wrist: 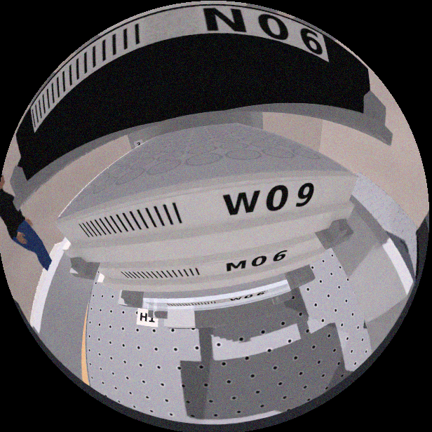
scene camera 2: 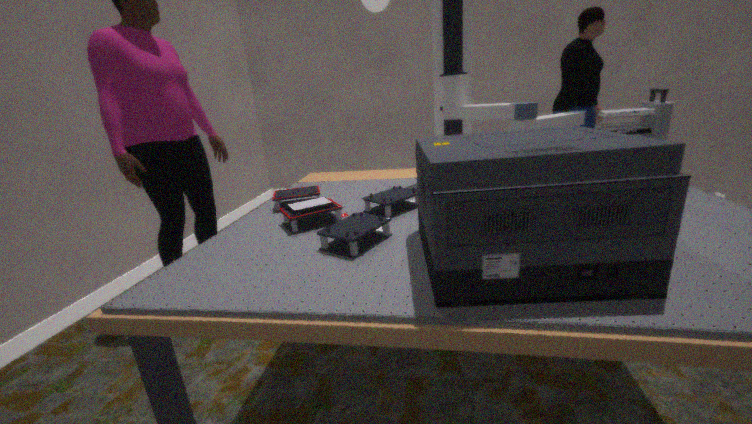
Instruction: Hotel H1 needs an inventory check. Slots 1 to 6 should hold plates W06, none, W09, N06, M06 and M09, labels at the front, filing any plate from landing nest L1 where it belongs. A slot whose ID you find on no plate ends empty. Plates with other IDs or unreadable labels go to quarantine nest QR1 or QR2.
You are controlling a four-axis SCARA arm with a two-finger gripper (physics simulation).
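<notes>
In the wrist view, hotel H1 [wrist: 334, 234] holds plates at several levels, labels facing the camera. Black plate N06 [wrist: 200, 72] is at the top, pale W09 [wrist: 270, 197] below it, M06 [wrist: 256, 261] below that, and W06 [wrist: 247, 296] low down. My gripper [wrist: 215, 269] is shut on plate M06, with its grey fingers along both sides; M06 appears slightly above its slot tabs, close under W09. The tag [wrist: 147, 317] reads H1. In scene camera 2 the fingers and labels cannot be made out behind the large box.
In scene camera 2 a big dark grey instrument [scene camera 2: 552, 226] stands at the table's front right. Left of it are two dark raised nests [scene camera 2: 352, 229] [scene camera 2: 392, 195] and two red-rimmed ones [scene camera 2: 337, 206] [scene camera 2: 295, 193]; a white piece [scene camera 2: 310, 203] lies on the nearer red-rimmed one. Two people stand behind.
</notes>
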